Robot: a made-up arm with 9 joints. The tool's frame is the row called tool.
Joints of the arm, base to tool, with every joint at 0 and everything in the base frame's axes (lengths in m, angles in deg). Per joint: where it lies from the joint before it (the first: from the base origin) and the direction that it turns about. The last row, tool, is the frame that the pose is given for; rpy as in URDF.
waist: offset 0.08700 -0.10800 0.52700 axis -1 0 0
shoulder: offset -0.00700 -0.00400 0.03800 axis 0 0 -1
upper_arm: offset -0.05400 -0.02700 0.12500 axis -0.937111 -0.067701 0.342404
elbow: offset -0.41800 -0.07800 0.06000 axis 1 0 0
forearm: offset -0.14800 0.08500 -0.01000 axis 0 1 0
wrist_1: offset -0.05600 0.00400 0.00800 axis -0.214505 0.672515 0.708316
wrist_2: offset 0.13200 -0.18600 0.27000 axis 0 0 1
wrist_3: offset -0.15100 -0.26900 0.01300 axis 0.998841 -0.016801 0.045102
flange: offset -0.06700 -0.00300 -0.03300 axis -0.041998 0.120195 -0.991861
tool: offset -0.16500 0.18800 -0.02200 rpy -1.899 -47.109 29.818
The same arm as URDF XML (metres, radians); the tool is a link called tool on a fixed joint. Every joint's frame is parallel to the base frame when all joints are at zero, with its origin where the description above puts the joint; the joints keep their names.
<robot name="arm">
  <joint name="waist" type="continuous">
    <parent link="base"/>
    <child link="link1"/>
    <origin xyz="0.0870 -0.1080 0.5270"/>
    <axis xyz="-1 0 0"/>
  </joint>
  <joint name="shoulder" type="continuous">
    <parent link="link1"/>
    <child link="link2"/>
    <origin xyz="-0.0070 -0.0040 0.0380"/>
    <axis xyz="0 0 -1"/>
  </joint>
  <joint name="upper_arm" type="continuous">
    <parent link="link2"/>
    <child link="link3"/>
    <origin xyz="-0.0540 -0.0270 0.1250"/>
    <axis xyz="-0.937111 -0.067701 0.342404"/>
  </joint>
  <joint name="elbow" type="continuous">
    <parent link="link3"/>
    <child link="link4"/>
    <origin xyz="-0.4180 -0.0780 0.0600"/>
    <axis xyz="1 0 0"/>
  </joint>
  <joint name="forearm" type="continuous">
    <parent link="link4"/>
    <child link="link5"/>
    <origin xyz="-0.1480 0.0850 -0.0100"/>
    <axis xyz="0 1 0"/>
  </joint>
  <joint name="wrist_1" type="continuous">
    <parent link="link5"/>
    <child link="link6"/>
    <origin xyz="-0.0560 0.0040 0.0080"/>
    <axis xyz="-0.214505 0.672515 0.708316"/>
  </joint>
  <joint name="wrist_2" type="continuous">
    <parent link="link6"/>
    <child link="link7"/>
    <origin xyz="0.1320 -0.1860 0.2700"/>
    <axis xyz="0 0 1"/>
  </joint>
  <joint name="wrist_3" type="continuous">
    <parent link="link7"/>
    <child link="link8"/>
    <origin xyz="-0.1510 -0.2690 0.0130"/>
    <axis xyz="0.998841 -0.016801 0.045102"/>
  </joint>
  <joint name="flange" type="continuous">
    <parent link="link8"/>
    <child link="link9"/>
    <origin xyz="-0.0670 -0.0030 -0.0330"/>
    <axis xyz="-0.041998 0.120195 -0.991861"/>
  </joint>
  <joint name="tool_joint" type="fixed">
    <parent link="link9"/>
    <child link="tool"/>
    <origin xyz="-0.1650 0.1880 -0.0220" rpy="-0.0331 -0.8222 0.5204"/>
  </joint>
  <link name="base"/>
  <link name="link1"/>
  <link name="link2"/>
  <link name="link3"/>
  <link name="link4"/>
  <link name="link5"/>
  <link name="link6"/>
  <link name="link7"/>
  <link name="link8"/>
  <link name="link9"/>
  <link name="tool"/>
</robot>

